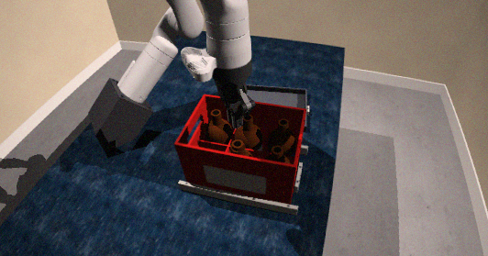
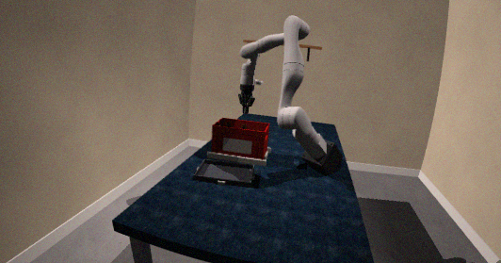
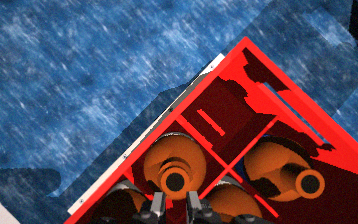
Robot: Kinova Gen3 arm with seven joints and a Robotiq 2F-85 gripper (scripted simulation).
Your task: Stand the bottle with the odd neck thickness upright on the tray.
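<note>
My gripper is now 1 cm past the crate, 4 cm to the right of it and 16 cm above it. Also, from my hand: grey tray 10 cm behind, 30 cm to the left, 23 cm below.
</note>
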